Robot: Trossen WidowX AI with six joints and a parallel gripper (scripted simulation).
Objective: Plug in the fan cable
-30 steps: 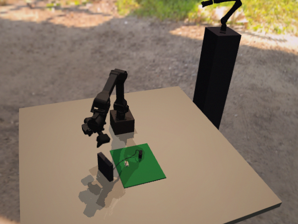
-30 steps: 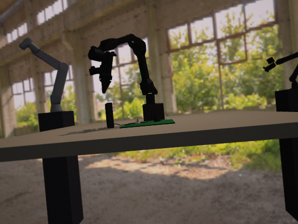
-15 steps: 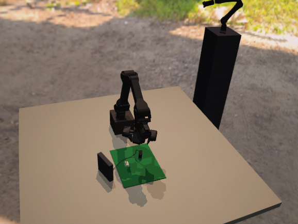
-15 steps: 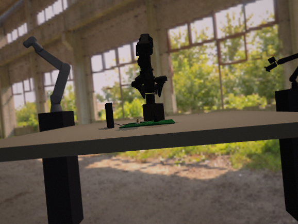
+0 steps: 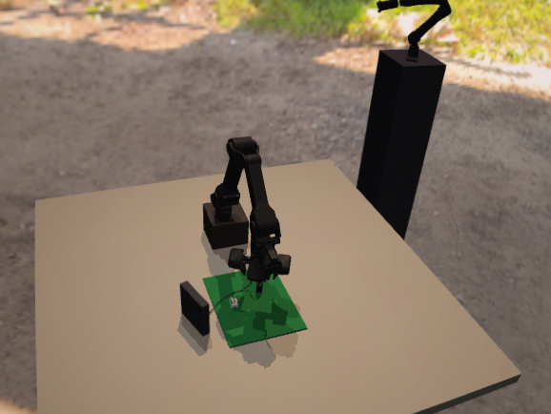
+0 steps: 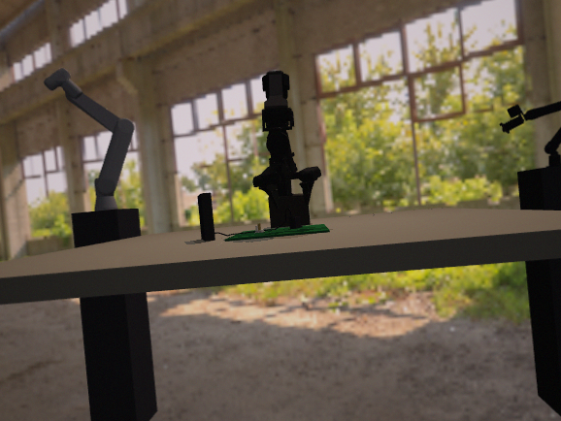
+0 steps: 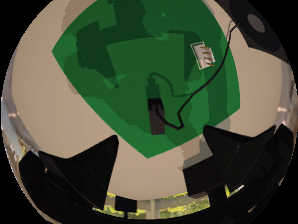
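My gripper tip is now 10 mm past the black plug, 10 mm to the right of it and 40 mm above it. From my gripper tip the other things lie so: pale fan header 40 mm ahead, 90 mm to the right, 60 mm below; then pale header key 40 mm ahead, 100 mm to the right, 50 mm below; then green board 50 mm ahead, 30 mm to the right, 80 mm below.
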